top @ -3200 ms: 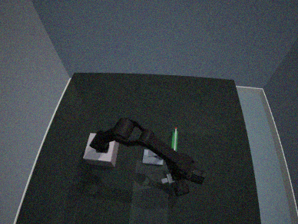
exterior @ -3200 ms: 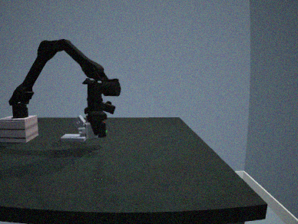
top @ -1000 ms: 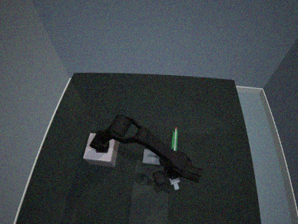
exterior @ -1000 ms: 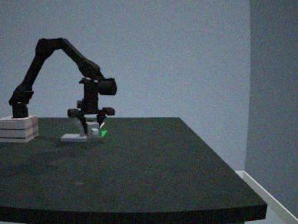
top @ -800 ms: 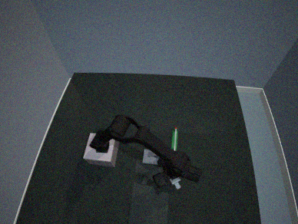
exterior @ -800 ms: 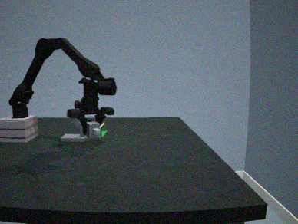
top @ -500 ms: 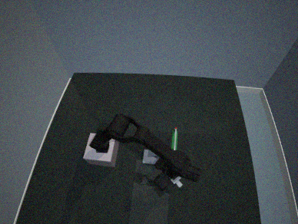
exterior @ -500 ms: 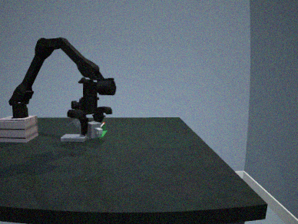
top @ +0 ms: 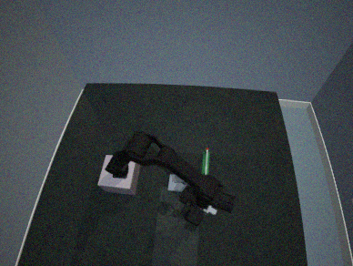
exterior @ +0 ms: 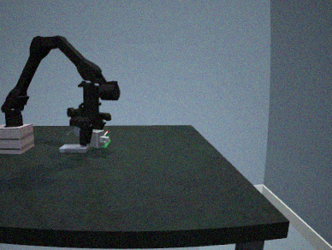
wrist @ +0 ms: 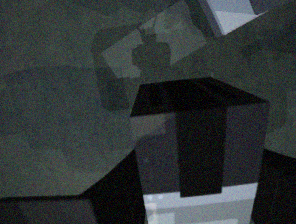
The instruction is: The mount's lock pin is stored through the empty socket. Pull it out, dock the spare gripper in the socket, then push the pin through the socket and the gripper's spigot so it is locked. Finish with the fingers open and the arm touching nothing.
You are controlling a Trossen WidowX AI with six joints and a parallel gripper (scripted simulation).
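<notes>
My gripper tip is 11 cm to the right of the grey mount socket and 8 cm past it. From my gripper tip the other things lie so: green rest 22 cm to the left, 3 cm below, 3 cm ahead; spare gripper 2 cm above, 1 cm to the right, 1 cm ahead.
</notes>
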